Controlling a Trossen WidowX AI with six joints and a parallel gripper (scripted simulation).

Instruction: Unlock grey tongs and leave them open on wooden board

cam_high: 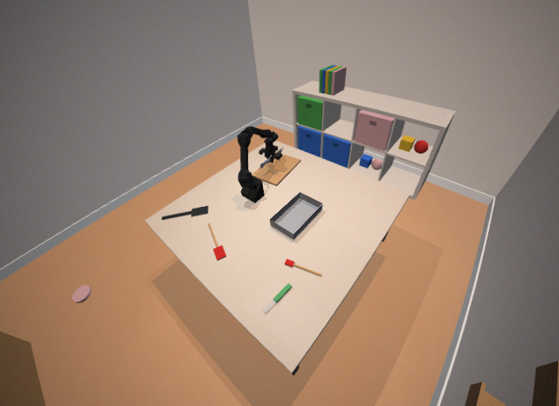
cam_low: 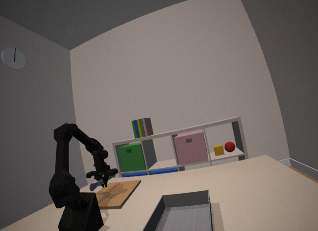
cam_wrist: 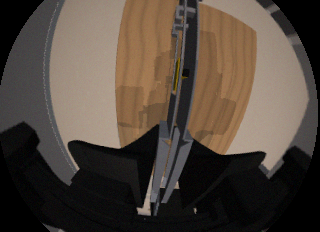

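Now: the wooden board 4 cm ahead of my gripper tip, 2 cm to the left of it and 4 cm below it. Also, from my gripper tip: black spatula: 2 cm behind, 73 cm to the right, 5 cm below; grey roasting tin: 52 cm ahead, 23 cm to the right, 2 cm below.
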